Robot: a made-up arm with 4 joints.
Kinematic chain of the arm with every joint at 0, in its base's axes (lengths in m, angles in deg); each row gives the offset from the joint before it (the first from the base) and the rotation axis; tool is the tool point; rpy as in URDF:
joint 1: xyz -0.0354 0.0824 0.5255 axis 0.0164 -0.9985 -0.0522
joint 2: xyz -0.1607 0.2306 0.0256 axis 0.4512 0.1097 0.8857
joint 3: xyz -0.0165 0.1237 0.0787 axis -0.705 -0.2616 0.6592
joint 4: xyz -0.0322 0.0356 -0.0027 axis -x
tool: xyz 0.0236 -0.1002 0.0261 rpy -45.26 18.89 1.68
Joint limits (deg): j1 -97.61..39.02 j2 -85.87..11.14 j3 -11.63..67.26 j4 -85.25..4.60
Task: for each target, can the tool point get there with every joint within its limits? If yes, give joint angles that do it. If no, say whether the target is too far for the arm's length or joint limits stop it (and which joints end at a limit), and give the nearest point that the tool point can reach.
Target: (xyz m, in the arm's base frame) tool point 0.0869 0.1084 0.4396
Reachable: no: joint limits stop it (at a limit: joint 1, joint 2, joint 3, joint 4) | nearest point -0.0266 0.3397 0.4616 | short by 0.259 m
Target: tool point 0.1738 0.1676 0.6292
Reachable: no: joint limits stop it (at a limit: joint 1, joint 2, joint 3) | nearest point 0.0240 0.3192 0.6074 | short by 0.214 m
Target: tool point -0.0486 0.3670 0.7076
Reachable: yes | joints -58.53 -3.68 35.59 -34.73
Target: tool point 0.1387 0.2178 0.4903
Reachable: no: joint limits stop it (at a limit: joint 1, joint 2, joint 3) | nearest point 0.0408 0.3398 0.5945 | short by 0.188 m
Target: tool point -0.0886 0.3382 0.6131
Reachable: yes | joints -84.09 -76.66 12.05 -76.83
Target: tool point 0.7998 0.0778 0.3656
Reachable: no: too far | nearest point 0.1394 0.3971 0.6945 | short by 0.804 m
